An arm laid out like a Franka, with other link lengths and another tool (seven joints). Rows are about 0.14 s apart.
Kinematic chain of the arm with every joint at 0, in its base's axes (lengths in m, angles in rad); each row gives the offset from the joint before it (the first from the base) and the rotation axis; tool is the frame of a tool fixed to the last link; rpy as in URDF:
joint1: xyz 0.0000 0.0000 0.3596 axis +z
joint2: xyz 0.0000 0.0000 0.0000 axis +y
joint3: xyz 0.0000 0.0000 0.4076 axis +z
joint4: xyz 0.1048 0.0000 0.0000 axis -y
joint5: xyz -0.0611 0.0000 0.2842 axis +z
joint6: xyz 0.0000 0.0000 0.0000 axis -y
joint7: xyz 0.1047 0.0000 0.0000 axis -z
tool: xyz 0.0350 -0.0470 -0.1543 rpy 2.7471 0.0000 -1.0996
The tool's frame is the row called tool.
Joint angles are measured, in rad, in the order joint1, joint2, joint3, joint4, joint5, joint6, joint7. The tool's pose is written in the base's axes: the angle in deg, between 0 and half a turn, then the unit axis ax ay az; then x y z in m. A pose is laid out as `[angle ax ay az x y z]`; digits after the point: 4 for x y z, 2 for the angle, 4 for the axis.
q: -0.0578 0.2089 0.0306 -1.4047 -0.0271 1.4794 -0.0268
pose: [155.96 0.8440 -0.5126 -0.1576 0.5910 -0.0687 0.6148]
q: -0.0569 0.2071 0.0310 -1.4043 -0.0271 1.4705 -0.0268
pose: [155.76 0.8441 -0.5116 -0.1604 0.5891 -0.0679 0.6149]
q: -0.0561 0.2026 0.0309 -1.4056 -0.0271 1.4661 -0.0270
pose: [155.72 0.8443 -0.5112 -0.1608 0.5871 -0.0674 0.6165]
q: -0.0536 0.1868 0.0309 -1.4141 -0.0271 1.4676 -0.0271
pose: [155.92 0.8453 -0.5109 -0.1566 0.5824 -0.0656 0.6226]
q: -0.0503 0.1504 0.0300 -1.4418 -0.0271 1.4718 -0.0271
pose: [156.20 0.8463 -0.5110 -0.1504 0.5704 -0.0636 0.6329]
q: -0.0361 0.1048 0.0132 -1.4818 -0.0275 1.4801 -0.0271
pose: [156.43 0.8460 -0.5134 -0.1438 0.5545 -0.0637 0.6435]
